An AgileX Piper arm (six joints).
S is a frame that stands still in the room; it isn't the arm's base.
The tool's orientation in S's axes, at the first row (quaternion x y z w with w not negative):
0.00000 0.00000 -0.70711 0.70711
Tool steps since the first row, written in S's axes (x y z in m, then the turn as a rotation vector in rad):
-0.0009 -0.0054 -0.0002 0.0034 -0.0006 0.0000
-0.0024 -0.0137 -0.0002 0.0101 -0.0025 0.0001
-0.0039 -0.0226 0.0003 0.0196 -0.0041 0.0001
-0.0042 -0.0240 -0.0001 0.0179 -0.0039 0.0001
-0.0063 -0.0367 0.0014 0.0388 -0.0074 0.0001
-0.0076 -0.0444 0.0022 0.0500 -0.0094 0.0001
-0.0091 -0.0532 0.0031 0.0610 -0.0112 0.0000
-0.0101 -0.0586 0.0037 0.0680 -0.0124 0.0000
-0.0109 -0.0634 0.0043 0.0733 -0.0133 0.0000
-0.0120 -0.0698 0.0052 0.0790 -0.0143 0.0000
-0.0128 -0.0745 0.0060 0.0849 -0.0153 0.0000
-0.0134 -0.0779 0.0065 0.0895 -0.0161 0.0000
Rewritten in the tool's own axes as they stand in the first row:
0.0054 -0.0009 -0.0002 0.0006 0.0034 0.0000
0.0137 -0.0024 -0.0002 0.0025 0.0101 0.0001
0.0226 -0.0039 0.0003 0.0041 0.0196 0.0001
0.0240 -0.0042 -0.0001 0.0039 0.0179 0.0001
0.0367 -0.0063 0.0014 0.0074 0.0388 0.0001
0.0444 -0.0076 0.0022 0.0094 0.0500 0.0001
0.0532 -0.0091 0.0031 0.0112 0.0610 0.0000
0.0586 -0.0101 0.0037 0.0124 0.0680 0.0000
0.0634 -0.0109 0.0043 0.0133 0.0733 0.0000
0.0698 -0.0120 0.0052 0.0143 0.0790 0.0000
0.0745 -0.0128 0.0060 0.0153 0.0849 0.0000
0.0779 -0.0134 0.0065 0.0161 0.0895 0.0000

